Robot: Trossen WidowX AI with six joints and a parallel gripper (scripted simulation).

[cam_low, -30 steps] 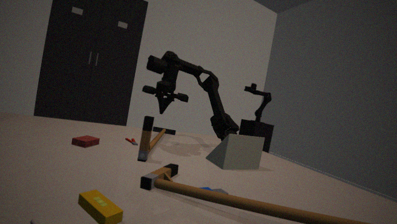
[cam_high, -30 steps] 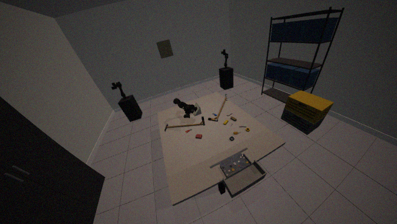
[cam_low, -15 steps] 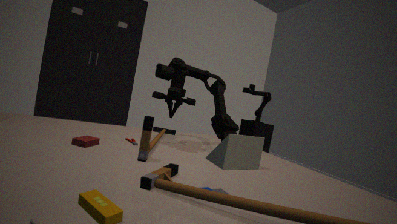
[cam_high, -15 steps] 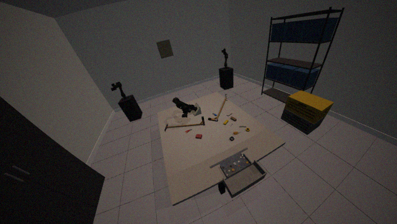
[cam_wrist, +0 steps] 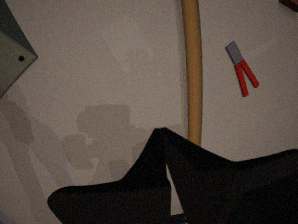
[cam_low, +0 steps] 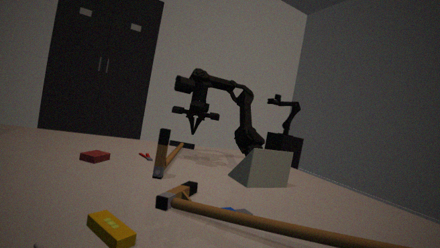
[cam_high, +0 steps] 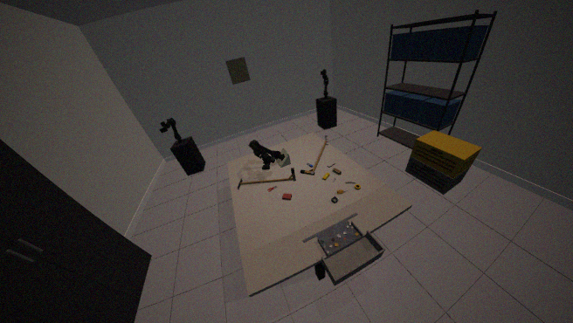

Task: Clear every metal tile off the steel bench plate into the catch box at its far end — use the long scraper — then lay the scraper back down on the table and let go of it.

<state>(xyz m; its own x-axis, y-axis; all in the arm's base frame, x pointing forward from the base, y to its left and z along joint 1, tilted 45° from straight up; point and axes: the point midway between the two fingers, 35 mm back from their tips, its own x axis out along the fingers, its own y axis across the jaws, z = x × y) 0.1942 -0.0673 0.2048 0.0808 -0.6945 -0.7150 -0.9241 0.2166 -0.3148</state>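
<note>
Right now the red clip is 160 mm ahead of my gripper tip, 110 mm below it and 20 mm to the right of it. Also, from my gripper tip: long scraper 60 mm to the right, 50 mm below, 50 mm ahead; then red block 330 mm ahead, 110 mm below, 70 mm to the left; then yellow block 490 mm to the left, 250 mm ahead, 100 mm below.
</note>
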